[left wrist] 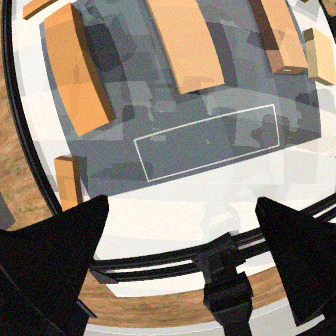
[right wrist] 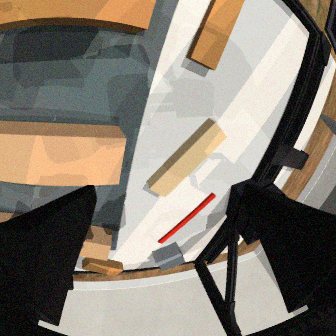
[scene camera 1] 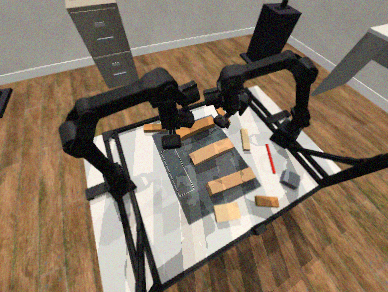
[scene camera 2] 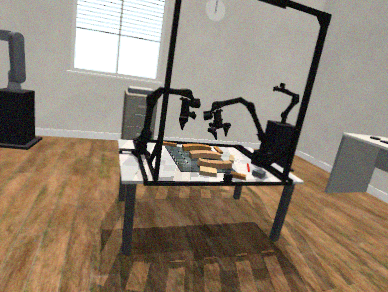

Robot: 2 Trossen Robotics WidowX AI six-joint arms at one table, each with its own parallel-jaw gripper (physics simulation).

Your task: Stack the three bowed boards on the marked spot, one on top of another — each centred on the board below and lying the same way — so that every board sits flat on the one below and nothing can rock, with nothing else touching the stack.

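Frame: origin at the left arm's base, x right, y ahead, z up, level; millimetres.
Seen in the pictures: left gripper, fingertip midpoint: (left wrist: 184,204) (scene camera 2: 182,128); right gripper, fingertip midpoint: (right wrist: 171,192) (scene camera 1: 233,122) (scene camera 2: 221,138); left arm's base at its link origin: (left wrist: 219,261) (scene camera 1: 119,185) (scene camera 2: 141,151); right arm's base at its link origin: (scene camera 1: 291,128) (scene camera 2: 262,151).
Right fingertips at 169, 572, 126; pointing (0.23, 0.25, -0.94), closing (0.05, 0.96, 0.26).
Pixels of each thing's middle, then the offset from my right fingertips to it, as dx, dy, dz. Level surfaces: height alone.
- dark mat at its surface level: dz -147
- back board at the middle of its body: (left wrist: 74,64) (scene camera 1: 195,128) (scene camera 2: 196,148) -161, -93, -128
- middle board at the middle of its body: (right wrist: 28,148) (left wrist: 176,21) (scene camera 1: 211,152) (scene camera 2: 204,155) +5, -141, -126
- front board at the middle of its body: (right wrist: 47,239) (left wrist: 273,10) (scene camera 1: 230,181) (scene camera 2: 214,163) +173, -193, -118
- pale flat block at the middle of its body: (left wrist: 320,56) (scene camera 1: 226,211) (scene camera 2: 207,171) +245, -307, -135
- orange block at the middle of its body: (right wrist: 102,265) (scene camera 1: 266,201) (scene camera 2: 238,175) +350, -138, -141
- grey block at the middle of its body: (right wrist: 168,256) (scene camera 1: 289,179) (scene camera 2: 258,173) +377, +38, -135
- red stick at the middle of its body: (right wrist: 184,220) (scene camera 1: 270,157) +246, +81, -150
- pale narrow block at the middle of its body: (right wrist: 185,158) (scene camera 1: 245,139) +79, +72, -143
Three bowed orange-brown boards lie apart and roughly parallel on the dark mat (scene camera 1: 197,211) (right wrist: 50,95): the back board (scene camera 1: 201,128) (scene camera 2: 196,147) (left wrist: 75,75), the middle board (scene camera 1: 212,151) (scene camera 2: 205,155) (left wrist: 192,50) and the front board (scene camera 1: 231,181) (scene camera 2: 215,164) (left wrist: 282,40). The marked spot, a thin white outline (scene camera 1: 187,193) (left wrist: 213,163), is bare at the mat's left side. My left gripper (scene camera 2: 183,124) (left wrist: 184,204) is open and empty above the mat's back left. My right gripper (scene camera 2: 221,134) (right wrist: 171,192) is open and empty, high above the table's back right. The left fingers partly hide the back board in scene camera 1.
Off the mat lie a pale flat block (scene camera 1: 227,212), an orange block (scene camera 1: 267,201), a grey block (scene camera 1: 290,179), a red stick (scene camera 1: 270,159) (right wrist: 187,218), a pale narrow block (scene camera 1: 245,140) (right wrist: 187,157) and back orange blocks (scene camera 1: 153,128) (right wrist: 215,35). Black frame bars edge the table.
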